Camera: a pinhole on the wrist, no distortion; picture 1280 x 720 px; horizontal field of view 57.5 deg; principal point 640.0 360.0 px. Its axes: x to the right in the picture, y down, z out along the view. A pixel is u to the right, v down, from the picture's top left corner.
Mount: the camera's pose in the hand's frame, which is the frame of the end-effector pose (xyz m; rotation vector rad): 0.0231 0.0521 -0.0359 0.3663 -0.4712 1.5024
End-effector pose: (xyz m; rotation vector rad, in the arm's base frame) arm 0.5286 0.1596 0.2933 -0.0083 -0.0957 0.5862
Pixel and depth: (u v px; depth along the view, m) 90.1 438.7 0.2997
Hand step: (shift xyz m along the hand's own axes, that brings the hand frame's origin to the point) -0.0194 -0.2212 0.1477
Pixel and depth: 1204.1 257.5 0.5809
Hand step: 0.0350 -0.0048 0.6088
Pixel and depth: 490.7 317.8 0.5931
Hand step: 0.0018 -0.3163 0.4351
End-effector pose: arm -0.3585 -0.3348 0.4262 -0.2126 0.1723 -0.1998
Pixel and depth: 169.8 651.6 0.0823
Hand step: -0.0035 -0.0175 0.0165
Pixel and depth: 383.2 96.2 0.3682
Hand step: 0.0794 -0.2088 0.2431
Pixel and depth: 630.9 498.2 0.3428
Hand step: -0.0417 -0.1232 0.2544
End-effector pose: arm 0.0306 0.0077 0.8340 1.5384 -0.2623 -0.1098
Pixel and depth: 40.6 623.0 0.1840
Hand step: -0.0321 -0.1211 0.0712
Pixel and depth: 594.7 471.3 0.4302
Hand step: -0.0485 -0.1797 0.3221
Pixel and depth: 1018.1 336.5 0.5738
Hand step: -0.0046 -0.0810 0.5519
